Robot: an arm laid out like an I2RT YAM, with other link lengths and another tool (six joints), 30 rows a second.
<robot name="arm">
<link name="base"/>
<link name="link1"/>
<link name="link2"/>
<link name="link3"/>
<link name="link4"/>
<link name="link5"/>
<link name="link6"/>
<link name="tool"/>
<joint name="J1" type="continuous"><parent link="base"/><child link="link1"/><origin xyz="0.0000 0.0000 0.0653" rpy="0.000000 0.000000 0.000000"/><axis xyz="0 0 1"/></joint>
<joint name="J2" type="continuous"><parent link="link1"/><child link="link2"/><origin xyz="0.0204 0.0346 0.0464" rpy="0.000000 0.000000 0.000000"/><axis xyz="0 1 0"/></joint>
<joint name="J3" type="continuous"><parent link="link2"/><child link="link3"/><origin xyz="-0.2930 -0.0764 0.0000" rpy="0.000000 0.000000 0.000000"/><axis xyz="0 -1 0"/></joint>
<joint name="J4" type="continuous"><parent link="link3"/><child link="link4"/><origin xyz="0.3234 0.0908 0.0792" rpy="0.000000 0.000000 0.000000"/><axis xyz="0 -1 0"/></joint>
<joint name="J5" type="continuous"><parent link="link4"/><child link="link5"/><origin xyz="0.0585 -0.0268 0.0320" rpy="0.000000 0.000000 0.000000"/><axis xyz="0 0 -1"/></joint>
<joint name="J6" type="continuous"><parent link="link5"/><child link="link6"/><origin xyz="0.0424 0.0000 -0.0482" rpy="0.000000 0.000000 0.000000"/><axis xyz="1 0 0"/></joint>
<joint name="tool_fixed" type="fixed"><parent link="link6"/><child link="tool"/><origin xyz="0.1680 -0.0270 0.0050" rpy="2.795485 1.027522 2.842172"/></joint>
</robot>
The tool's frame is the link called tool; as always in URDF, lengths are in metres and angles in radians. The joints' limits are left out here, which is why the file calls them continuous.
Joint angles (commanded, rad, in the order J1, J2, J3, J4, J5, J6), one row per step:
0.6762 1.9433 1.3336 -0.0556 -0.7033 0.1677
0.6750 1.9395 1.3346 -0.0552 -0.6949 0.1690
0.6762 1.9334 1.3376 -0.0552 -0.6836 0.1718
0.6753 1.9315 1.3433 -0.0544 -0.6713 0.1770
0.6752 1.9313 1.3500 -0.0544 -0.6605 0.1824
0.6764 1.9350 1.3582 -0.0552 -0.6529 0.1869
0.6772 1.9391 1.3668 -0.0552 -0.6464 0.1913
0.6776 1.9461 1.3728 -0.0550 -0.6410 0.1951
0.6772 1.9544 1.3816 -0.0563 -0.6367 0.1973
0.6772 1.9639 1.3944 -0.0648 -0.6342 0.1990
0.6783 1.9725 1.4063 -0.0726 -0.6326 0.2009
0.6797 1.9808 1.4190 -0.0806 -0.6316 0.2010
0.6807 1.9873 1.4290 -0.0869 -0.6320 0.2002
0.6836 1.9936 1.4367 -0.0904 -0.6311 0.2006
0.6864 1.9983 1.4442 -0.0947 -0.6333 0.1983
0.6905 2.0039 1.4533 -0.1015 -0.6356 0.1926
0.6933 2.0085 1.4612 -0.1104 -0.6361 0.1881
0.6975 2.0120 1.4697 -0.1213 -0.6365 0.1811
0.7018 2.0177 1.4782 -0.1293 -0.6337 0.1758
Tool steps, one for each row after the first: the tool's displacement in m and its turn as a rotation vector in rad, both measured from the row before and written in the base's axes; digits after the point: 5 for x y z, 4 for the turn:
0.00238 -0.00096 0.00220 -0.0007 -0.0061 -0.0084
0.00209 0.00001 0.00427 0.0005 -0.0089 -0.0091
0.00392 -0.00043 0.00316 0.0000 -0.0066 -0.0132
0.00335 0.00008 0.00263 -0.0001 -0.0047 -0.0113
0.00237 0.00107 0.00113 -0.0007 -0.0018 -0.0070
0.00254 0.00115 0.00132 0.0004 -0.0021 -0.0065
0.00204 0.00069 -0.00162 -0.0025 0.0020 -0.0058
0.00265 0.00079 -0.00120 -0.0022 0.0010 -0.0049
0.00208 0.00108 -0.00118 -0.0042 0.0046 -0.0028
0.00125 0.00152 -0.00091 -0.0033 0.0046 -0.0011
0.00114 0.00183 -0.00030 -0.0027 0.0025 0.0006
0.00073 0.00151 -0.00014 -0.0017 0.0016 0.0017
-0.00014 0.00207 -0.00076 -0.0017 0.0016 0.0020
-0.00077 0.00222 0.00023 -0.0002 0.0000 0.0057
-0.00140 0.00282 0.00008 -0.0017 -0.0015 0.0087
-0.00095 0.00168 -0.00042 -0.0038 0.0006 0.0054
-0.00176 0.00216 0.00025 -0.0043 -0.0014 0.0080
-0.00091 0.00219 -0.00084 -0.0052 -0.0017 0.0047

